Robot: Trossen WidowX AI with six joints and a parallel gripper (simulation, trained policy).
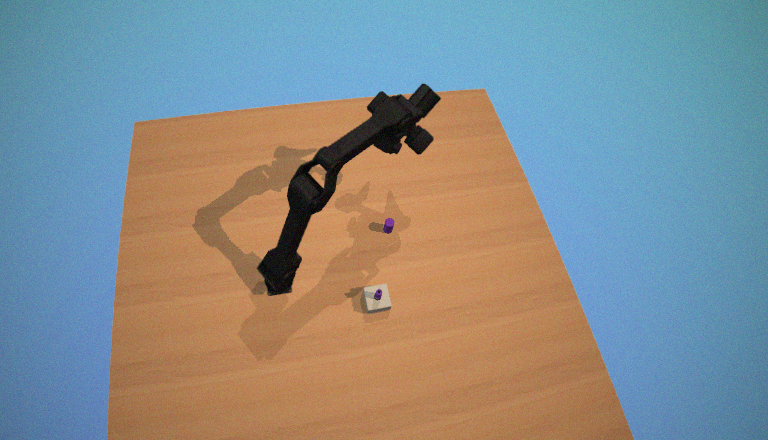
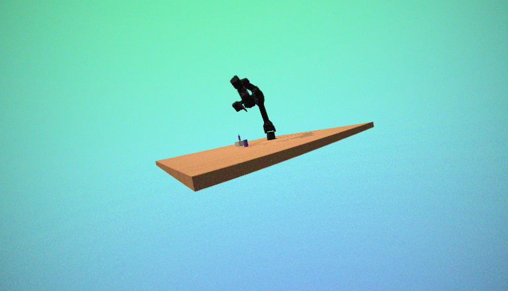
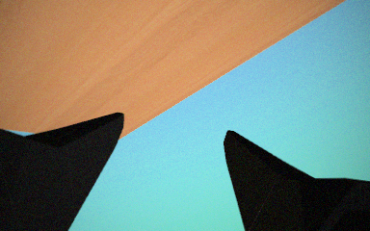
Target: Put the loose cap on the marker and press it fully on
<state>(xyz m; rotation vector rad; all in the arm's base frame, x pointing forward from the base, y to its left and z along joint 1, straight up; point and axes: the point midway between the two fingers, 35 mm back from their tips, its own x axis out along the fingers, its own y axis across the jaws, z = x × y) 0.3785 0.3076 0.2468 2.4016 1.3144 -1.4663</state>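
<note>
Now: the purple cap 50 mm behind my gripper tip, 220 mm to the right of it and 200 mm below it. Also, from my gripper tip: holder block (130 mm behind, 430 mm to the right, 200 mm below).
</note>
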